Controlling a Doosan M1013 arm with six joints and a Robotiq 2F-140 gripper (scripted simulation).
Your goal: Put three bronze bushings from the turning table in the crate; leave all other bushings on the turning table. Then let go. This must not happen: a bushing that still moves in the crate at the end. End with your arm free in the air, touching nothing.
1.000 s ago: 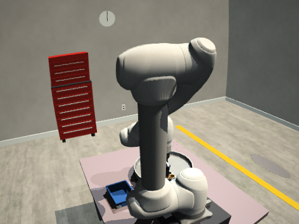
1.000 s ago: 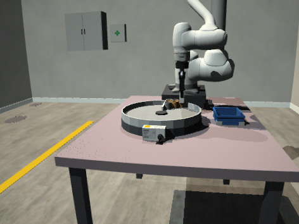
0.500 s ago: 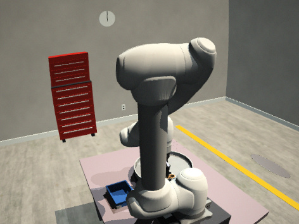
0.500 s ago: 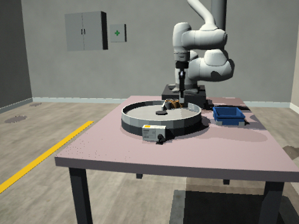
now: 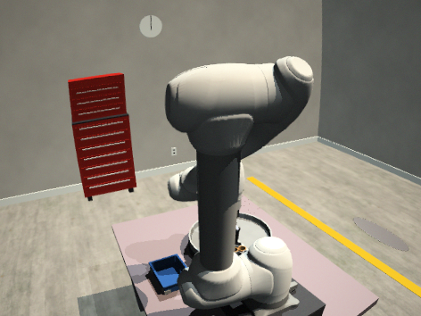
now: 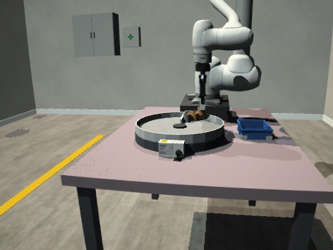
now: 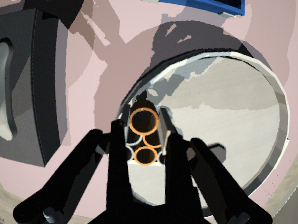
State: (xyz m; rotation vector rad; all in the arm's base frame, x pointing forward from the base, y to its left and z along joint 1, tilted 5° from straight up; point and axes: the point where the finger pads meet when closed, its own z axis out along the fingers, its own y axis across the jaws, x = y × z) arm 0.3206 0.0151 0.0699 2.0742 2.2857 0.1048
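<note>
The blue crate is 40 mm ahead of my hand, 270 mm to the left of it and 120 mm below it.
</note>
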